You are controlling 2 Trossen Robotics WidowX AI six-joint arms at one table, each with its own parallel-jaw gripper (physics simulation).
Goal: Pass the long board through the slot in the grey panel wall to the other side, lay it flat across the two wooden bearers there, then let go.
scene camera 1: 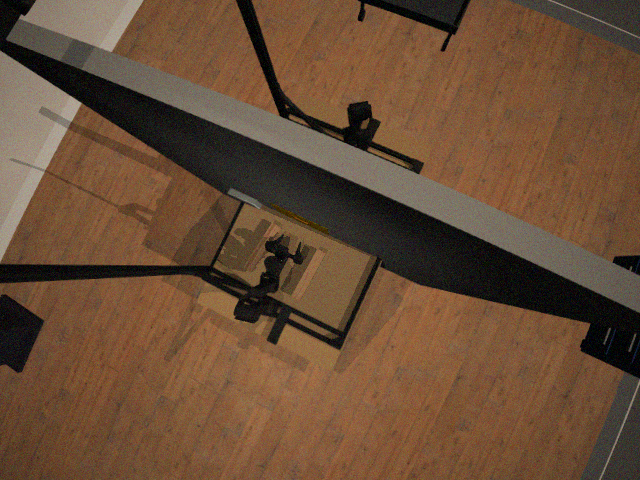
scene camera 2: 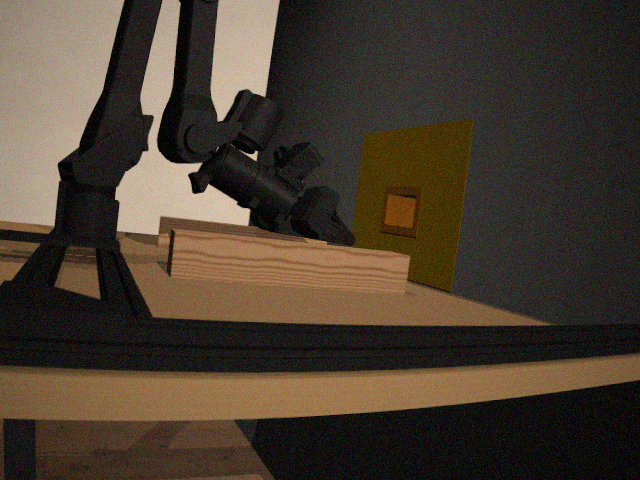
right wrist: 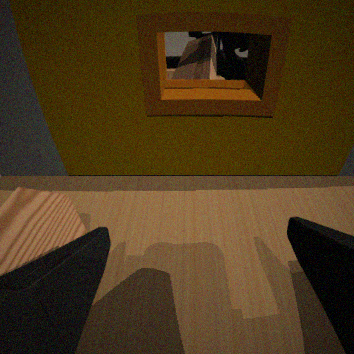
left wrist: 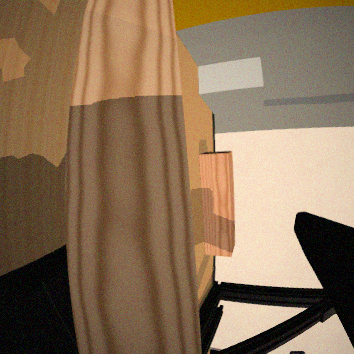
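The long board [left wrist: 130, 197] fills the left wrist view and runs up toward the yellow panel [left wrist: 246, 10]. My left gripper [left wrist: 208, 227] is open, its fingers standing apart on either side of the board. Through the slot's frame [right wrist: 211, 107] [scene camera 2: 400, 232] in the yellow panel [right wrist: 211, 147] [scene camera 2: 413, 157], the board's end [right wrist: 197, 61] shows on the far side. My right gripper [right wrist: 199, 232] [scene camera 2: 337, 230] [scene camera 1: 291, 254] is open and empty. It sits low over the table, facing the slot. Two wooden bearers lie on this side, the front bearer [scene camera 2: 285, 267] [right wrist: 35, 221] and the rear bearer [scene camera 2: 199, 224].
The grey panel wall [scene camera 1: 318, 152] [scene camera 2: 509, 190] [left wrist: 281, 42] splits the two sides. A short wooden block [left wrist: 218, 204] stands at the table edge beside the board. Black frame bars [left wrist: 267, 293] [scene camera 1: 304, 329] ring the tables. The tabletop [scene camera 2: 318, 305] [right wrist: 211, 207] lies in front of the panel.
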